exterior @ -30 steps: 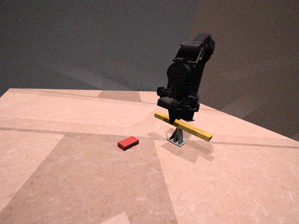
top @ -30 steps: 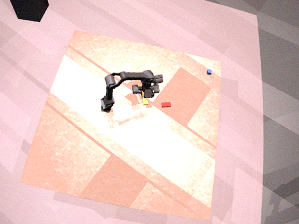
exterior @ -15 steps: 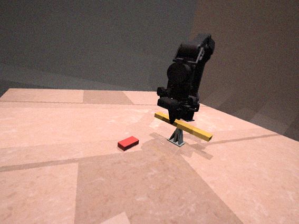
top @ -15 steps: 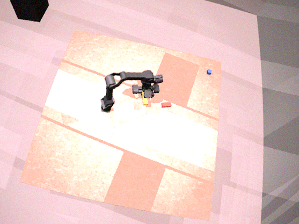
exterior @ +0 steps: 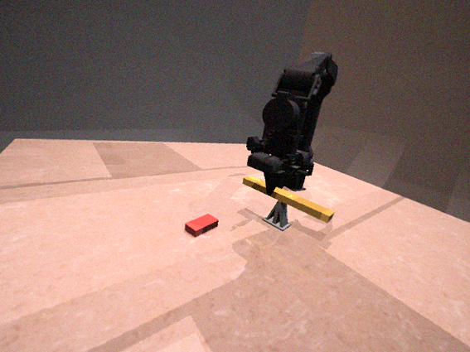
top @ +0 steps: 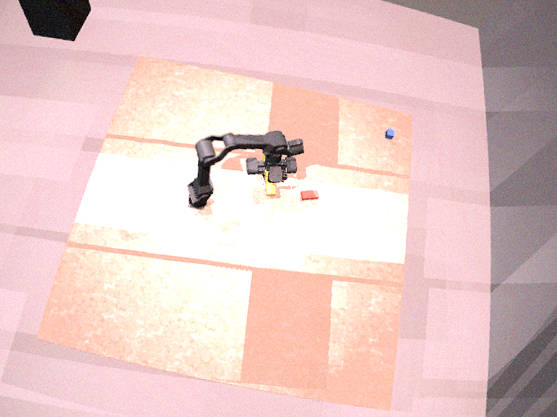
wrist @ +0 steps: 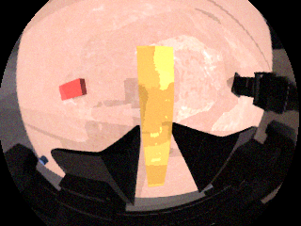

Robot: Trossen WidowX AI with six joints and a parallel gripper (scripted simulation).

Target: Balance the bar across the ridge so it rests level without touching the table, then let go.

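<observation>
Now: the yellow bar 3 cm to the left of my gripper tip and 1 cm behind it. From my gripper tip the other things lie so: blue cube: 49 cm ahead, 36 cm to the left, 5 cm below; red block: 18 cm ahead, 6 cm below, 1 cm to the right.
</observation>
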